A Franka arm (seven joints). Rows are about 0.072 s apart.
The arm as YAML. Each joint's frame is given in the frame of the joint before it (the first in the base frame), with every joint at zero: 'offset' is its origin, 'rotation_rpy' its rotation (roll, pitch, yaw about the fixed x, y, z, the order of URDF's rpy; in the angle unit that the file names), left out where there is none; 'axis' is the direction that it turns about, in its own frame. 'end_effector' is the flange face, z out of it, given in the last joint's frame.
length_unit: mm
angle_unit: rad
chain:
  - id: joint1
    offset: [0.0, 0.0, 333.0]
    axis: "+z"
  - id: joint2
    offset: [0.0, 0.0, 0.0]
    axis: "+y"
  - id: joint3
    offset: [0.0, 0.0, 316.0]
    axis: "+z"
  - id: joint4
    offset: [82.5, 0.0, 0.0]
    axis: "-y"
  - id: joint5
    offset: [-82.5, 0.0, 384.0]
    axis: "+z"
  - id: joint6
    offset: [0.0, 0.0, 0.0]
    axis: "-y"
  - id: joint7
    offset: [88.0, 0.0, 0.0]
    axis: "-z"
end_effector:
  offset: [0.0, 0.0, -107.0]
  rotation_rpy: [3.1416, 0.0, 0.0]
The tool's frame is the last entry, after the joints.
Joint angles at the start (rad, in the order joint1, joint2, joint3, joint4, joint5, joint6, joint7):
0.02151 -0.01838 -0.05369 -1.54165 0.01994 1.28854 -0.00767
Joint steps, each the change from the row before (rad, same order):
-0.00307 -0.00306 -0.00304 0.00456 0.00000 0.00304 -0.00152
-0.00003 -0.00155 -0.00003 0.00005 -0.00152 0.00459 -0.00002
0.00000 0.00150 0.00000 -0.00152 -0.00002 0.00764 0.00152
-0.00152 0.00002 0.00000 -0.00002 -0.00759 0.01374 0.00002
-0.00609 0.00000 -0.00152 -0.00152 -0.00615 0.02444 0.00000
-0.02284 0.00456 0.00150 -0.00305 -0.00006 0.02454 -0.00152
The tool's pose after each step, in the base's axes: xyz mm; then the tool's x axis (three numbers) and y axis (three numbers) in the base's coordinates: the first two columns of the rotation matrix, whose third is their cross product. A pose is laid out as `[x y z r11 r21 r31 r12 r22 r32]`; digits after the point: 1 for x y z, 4 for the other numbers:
[516.3 -17.6 630.4 0.9748 -0.0224 -0.2220 -0.0282 -0.9993 -0.0232]
[516.4 -17.9 631.5 0.9761 -0.0229 -0.2160 -0.0283 -0.9994 -0.0217]
[517.8 -17.9 630.5 0.9771 -0.0247 -0.2115 -0.0298 -0.9993 -0.0212]
[519.4 -19.7 631.4 0.9798 -0.0284 -0.1982 -0.0318 -0.9994 -0.0135]
[522.1 -24.6 632.3 0.9837 -0.0378 -0.1757 -0.0397 -0.9992 -0.0073]
[525.7 -36.0 630.2 0.9856 -0.0576 -0.1590 -0.0595 -0.9982 -0.0070]

